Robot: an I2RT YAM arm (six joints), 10 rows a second.
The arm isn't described. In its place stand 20 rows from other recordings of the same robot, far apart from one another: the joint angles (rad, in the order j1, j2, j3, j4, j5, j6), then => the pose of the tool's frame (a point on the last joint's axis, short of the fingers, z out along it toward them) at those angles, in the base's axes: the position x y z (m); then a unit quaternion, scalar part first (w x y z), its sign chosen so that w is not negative.
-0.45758, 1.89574, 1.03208, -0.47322, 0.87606, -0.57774 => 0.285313, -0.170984, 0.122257, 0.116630, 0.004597, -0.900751, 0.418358
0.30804, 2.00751, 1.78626, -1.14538, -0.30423, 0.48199 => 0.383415, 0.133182, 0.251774, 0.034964, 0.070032, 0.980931, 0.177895
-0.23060, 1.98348, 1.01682, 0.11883, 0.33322, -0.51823 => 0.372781, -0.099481, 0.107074, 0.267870, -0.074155, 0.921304, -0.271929
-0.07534, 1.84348, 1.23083, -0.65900, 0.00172, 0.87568 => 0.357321, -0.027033, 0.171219, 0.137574, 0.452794, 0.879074, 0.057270
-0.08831, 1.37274, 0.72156, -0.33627, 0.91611, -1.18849 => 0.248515, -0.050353, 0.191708, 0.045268, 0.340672, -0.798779, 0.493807
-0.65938, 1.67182, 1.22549, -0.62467, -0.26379, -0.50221 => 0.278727, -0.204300, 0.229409, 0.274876, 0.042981, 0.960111, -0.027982
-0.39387, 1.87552, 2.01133, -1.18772, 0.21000, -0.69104 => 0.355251, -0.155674, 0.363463, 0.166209, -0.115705, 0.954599, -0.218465
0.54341, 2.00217, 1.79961, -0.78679, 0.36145, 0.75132 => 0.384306, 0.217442, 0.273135, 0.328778, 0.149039, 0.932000, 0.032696
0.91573, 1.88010, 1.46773, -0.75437, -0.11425, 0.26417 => 0.235512, 0.313227, 0.221192, 0.135351, -0.323881, 0.922952, 0.157925
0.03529, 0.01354, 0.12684, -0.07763, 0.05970, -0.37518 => 0.102146, 0.001481, 0.208296, 0.705417, -0.120424, 0.683885, -0.142077
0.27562, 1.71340, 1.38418, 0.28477, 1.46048, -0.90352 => 0.381638, 0.071163, 0.348927, 0.340934, 0.083895, 0.703852, -0.617510
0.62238, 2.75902, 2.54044, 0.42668, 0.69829, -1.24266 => 0.513982, 0.340617, 0.238422, 0.629282, -0.317006, 0.566026, -0.427933
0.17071, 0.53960, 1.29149, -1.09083, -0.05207, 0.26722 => 0.033974, 0.007737, 0.423882, 0.559115, 0.024337, 0.815737, 0.146190
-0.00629, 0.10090, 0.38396, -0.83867, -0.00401, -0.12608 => 0.068947, -0.000291, 0.208324, 0.485126, -0.053285, 0.872290, -0.030399
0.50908, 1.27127, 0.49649, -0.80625, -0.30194, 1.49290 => 0.132841, 0.086270, 0.129247, 0.129363, -0.467610, -0.871032, -0.076874
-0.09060, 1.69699, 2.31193, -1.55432, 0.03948, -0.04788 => 0.282119, -0.027041, 0.477307, 0.308387, 0.026426, 0.950044, -0.040195
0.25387, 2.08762, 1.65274, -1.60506, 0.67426, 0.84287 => 0.346195, 0.066865, 0.203408, 0.019469, -0.192848, -0.900663, 0.388892
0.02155, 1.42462, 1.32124, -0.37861, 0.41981, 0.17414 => 0.326041, -0.007486, 0.359711, 0.521530, 0.171372, 0.826001, -0.127909
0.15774, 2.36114, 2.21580, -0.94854, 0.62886, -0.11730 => 0.502896, 0.058788, 0.231817, 0.230654, -0.054315, 0.925354, -0.295920
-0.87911, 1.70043, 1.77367, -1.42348, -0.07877, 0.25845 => 0.205011, -0.243153, 0.346216, 0.116667, 0.531267, 0.839125, 0.003685
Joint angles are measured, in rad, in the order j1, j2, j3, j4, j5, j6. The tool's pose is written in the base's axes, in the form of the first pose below.
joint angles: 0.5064, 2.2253, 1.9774, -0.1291, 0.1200, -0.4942
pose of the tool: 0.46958, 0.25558, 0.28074, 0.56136, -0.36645, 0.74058, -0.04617
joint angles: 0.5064, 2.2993, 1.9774, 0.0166, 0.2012, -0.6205
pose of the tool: 0.48530, 0.26103, 0.25717, 0.58280, -0.37832, 0.71002, -0.11440
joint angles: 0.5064, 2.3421, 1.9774, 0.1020, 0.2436, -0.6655
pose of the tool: 0.49313, 0.26369, 0.24327, 0.59432, -0.37403, 0.69722, -0.14411
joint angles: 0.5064, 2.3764, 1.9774, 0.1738, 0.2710, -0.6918
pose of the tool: 0.49875, 0.26573, 0.23229, 0.60503, -0.36745, 0.68743, -0.16235
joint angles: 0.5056, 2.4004, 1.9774, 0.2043, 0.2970, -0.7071
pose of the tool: 0.50219, 0.26611, 0.22244, 0.60408, -0.36356, 0.68670, -0.17707
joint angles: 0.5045, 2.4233, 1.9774, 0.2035, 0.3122, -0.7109
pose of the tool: 0.50464, 0.26615, 0.20982, 0.59308, -0.36545, 0.69330, -0.18450
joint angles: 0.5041, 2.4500, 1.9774, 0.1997, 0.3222, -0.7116
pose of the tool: 0.50680, 0.26670, 0.19472, 0.58008, -0.36954, 0.70090, -0.18889
